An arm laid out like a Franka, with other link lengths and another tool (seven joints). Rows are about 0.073 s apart.
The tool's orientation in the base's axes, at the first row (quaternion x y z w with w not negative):
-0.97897, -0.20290, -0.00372, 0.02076
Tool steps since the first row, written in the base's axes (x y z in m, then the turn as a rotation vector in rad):
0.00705, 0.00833, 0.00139, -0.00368, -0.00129, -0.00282
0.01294, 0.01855, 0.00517, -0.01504, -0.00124, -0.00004
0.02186, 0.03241, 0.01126, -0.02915, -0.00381, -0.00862
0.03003, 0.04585, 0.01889, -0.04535, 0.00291, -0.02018
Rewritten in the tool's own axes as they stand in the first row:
0.00980, -0.00489, -0.00105, -0.00393, -0.00017, 0.00277
0.01932, -0.01207, -0.00440, -0.01429, -0.00484, 0.00000
0.03311, -0.02147, -0.00991, -0.02840, -0.00775, 0.00848
0.04606, -0.03084, -0.01697, -0.04078, -0.01990, 0.02034

